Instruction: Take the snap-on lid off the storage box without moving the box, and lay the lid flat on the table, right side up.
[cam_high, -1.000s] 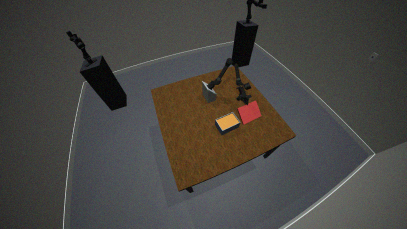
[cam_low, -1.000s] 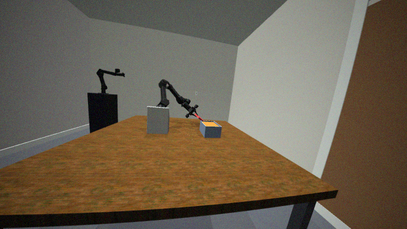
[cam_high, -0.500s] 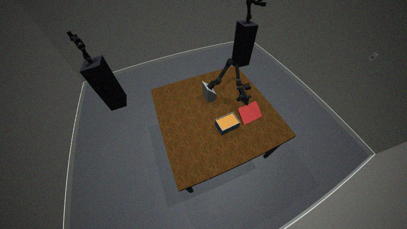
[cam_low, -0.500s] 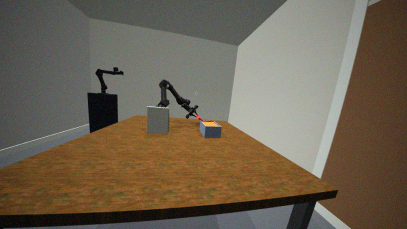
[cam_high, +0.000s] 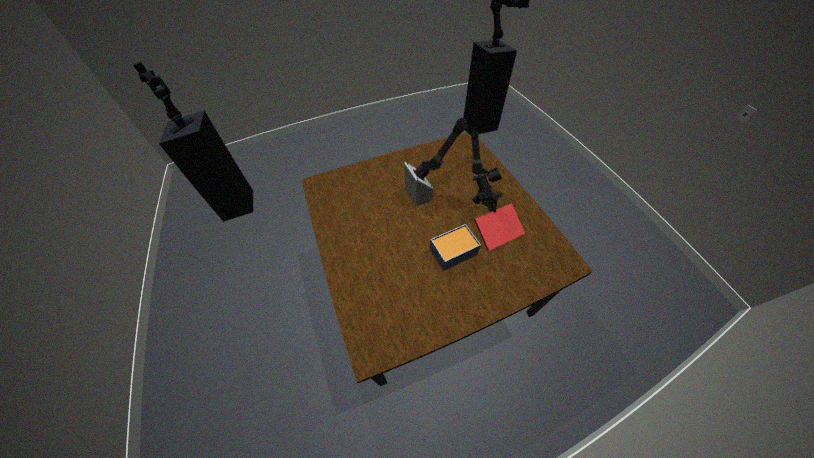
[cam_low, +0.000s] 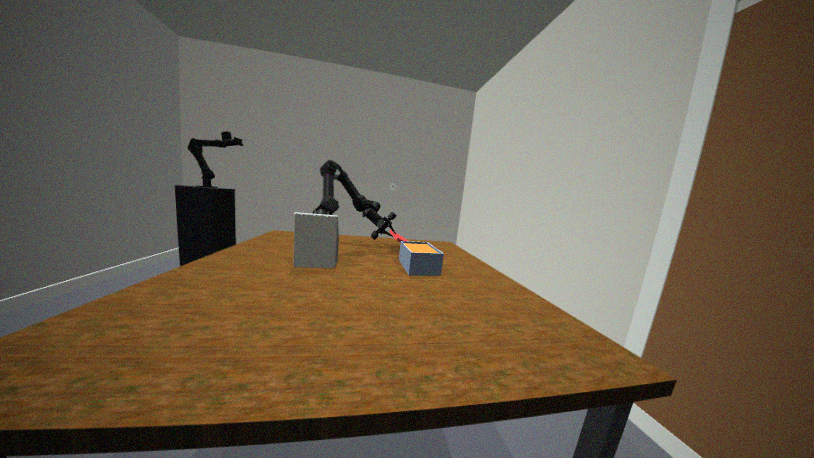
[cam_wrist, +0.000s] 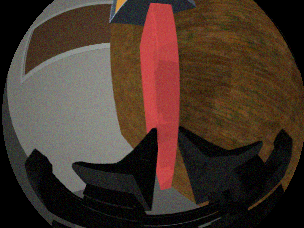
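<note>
Now: the lid 70 mm ahead of my gripper tip, 10 mm to the left of it and 40 mm below it. From my gripper tip the other things lie so: storage box 100 mm ahead, 280 mm to the right, 40 mm below.
</note>
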